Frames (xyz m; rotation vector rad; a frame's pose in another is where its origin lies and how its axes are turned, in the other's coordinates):
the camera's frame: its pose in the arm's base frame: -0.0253 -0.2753 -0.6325 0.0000 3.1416 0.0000
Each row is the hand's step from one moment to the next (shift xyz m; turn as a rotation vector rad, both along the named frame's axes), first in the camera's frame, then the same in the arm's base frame.
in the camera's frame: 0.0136 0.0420 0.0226 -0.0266 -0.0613 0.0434
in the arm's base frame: -0.0136 0.0420 -0.0226 0.0266 -0.0613 -0.0434
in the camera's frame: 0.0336 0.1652 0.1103 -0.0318 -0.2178 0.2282
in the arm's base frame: -0.0336 0.1652 -0.1103 0.0318 -0.2178 -0.2282
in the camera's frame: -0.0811 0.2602 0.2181 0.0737 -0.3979 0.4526
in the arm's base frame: 0.0811 0.2602 -0.2181 -0.0737 -0.3979 -0.4526
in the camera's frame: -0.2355 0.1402 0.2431 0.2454 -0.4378 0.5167
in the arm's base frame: 0.2355 0.1402 -0.2431 -0.2454 -0.4378 -0.5167
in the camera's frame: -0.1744 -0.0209 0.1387 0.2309 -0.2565 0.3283
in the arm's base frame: 0.1744 -0.0209 -0.1387 -0.2309 -0.2565 -0.3283
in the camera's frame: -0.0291 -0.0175 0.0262 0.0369 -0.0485 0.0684
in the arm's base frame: 0.0291 -0.0175 -0.0262 -0.0369 -0.0485 -0.0684
